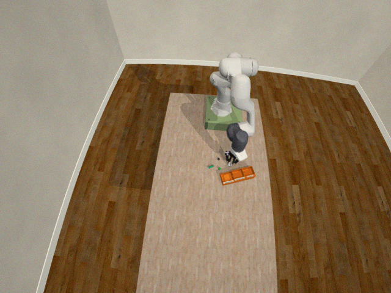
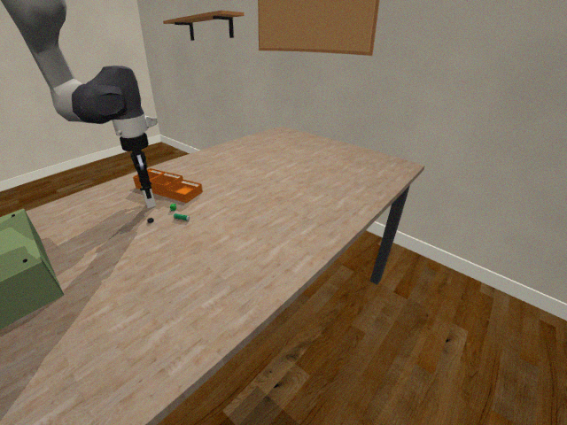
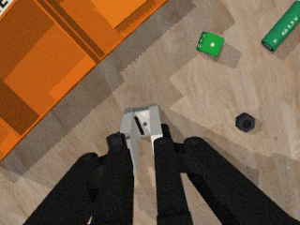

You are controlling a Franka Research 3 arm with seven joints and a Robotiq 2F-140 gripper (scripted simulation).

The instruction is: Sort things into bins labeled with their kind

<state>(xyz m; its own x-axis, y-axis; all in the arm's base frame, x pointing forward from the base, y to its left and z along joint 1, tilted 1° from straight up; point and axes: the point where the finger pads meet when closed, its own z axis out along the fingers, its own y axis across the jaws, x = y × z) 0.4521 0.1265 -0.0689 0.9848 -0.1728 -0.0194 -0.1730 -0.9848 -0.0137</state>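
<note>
My hand is 110 mm short of the orange block, 10 mm to the left of it and 20 mm above it. The rest, counted from my hand: white piece: 30 mm below; small green cube: 50 mm ahead, 70 mm to the right, 30 mm below; small black piece: 30 mm behind, 90 mm to the right, 30 mm below.
</note>
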